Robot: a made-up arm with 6 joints.
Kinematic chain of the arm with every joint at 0, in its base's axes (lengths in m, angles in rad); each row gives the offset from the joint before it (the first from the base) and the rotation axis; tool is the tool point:
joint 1: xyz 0 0 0.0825 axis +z
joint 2: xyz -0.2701 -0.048 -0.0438 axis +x
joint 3: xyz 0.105 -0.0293 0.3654 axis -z
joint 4: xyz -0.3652 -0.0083 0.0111 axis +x
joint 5: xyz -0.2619 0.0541 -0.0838 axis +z
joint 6: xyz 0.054 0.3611 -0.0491 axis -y
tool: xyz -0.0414 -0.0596 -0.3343
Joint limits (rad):
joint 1: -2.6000..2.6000
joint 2: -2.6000..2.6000
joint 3: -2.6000..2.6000
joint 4: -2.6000..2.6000
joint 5: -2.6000..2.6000
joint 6: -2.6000..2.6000
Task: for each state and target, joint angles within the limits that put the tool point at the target. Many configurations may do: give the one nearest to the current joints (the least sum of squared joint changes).
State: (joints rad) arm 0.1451 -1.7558 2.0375 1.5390 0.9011 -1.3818
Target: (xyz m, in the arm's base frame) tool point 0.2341 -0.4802 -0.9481
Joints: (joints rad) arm 0.2132 -2.4842 1.7160 1.6588 0.7005 -1.3617
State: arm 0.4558 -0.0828 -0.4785 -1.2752 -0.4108 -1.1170
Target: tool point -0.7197 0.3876 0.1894
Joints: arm -0.0501 0.3256 0.2543 -0.6715 -0.6467 -1.5662
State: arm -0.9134 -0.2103 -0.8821 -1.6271 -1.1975 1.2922
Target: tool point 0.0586 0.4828 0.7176
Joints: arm -1.0034 -0.8033 -0.6046 -1.9693 -1.4849 1.5571
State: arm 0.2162 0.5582 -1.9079 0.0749 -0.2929 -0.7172
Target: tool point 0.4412 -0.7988 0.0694
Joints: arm 0.5153 0.0530 -2.2892 0.1002 -0.3269 -0.7760
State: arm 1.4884 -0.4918 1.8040 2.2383 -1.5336 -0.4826
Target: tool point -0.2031 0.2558 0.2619
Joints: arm 1.5299 -0.4471 1.8459 1.3902 -2.2768 -0.6885
